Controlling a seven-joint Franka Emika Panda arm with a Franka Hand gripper.
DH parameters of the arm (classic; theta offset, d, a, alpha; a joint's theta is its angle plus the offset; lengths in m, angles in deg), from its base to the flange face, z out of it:
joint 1: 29.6 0.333 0 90
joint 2: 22.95 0 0 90
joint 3: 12.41 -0.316 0.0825 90
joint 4: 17.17 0 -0.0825 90
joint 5: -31.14 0.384 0 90
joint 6: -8.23 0 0.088 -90
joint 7: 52.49 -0.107 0 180
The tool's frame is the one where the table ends.
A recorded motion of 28 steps. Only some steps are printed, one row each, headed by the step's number.
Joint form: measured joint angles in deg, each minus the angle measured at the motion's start. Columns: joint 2, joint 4, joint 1, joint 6, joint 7, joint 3, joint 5.
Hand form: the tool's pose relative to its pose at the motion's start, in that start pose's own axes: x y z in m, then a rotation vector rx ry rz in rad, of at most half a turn. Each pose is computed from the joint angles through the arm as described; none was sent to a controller.
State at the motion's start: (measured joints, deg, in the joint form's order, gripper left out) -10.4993 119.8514 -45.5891 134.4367 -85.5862 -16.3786 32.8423
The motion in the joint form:
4: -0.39 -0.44 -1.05 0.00 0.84 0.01 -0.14
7: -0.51 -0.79 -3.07 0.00 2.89 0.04 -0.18
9: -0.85 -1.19 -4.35 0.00 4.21 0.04 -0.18
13: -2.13 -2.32 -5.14 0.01 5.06 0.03 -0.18
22: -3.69 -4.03 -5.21 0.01 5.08 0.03 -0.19
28: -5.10 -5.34 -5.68 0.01 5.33 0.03 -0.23
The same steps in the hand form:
4: 0.0069 0.0059 -0.0003 -0.0011 0.0019 0.0023
7: 0.0173 0.0192 -0.0022 0.0000 0.0063 0.0017
9: 0.0246 0.0271 -0.0027 0.0003 0.0076 0.0009
13: 0.0335 0.0295 -0.0010 0.0000 0.0051 -0.0005
22: 0.0421 0.0254 -0.0011 0.0028 0.0066 0.0000
28: 0.0507 0.0254 0.0007 0.0028 0.0048 0.0032

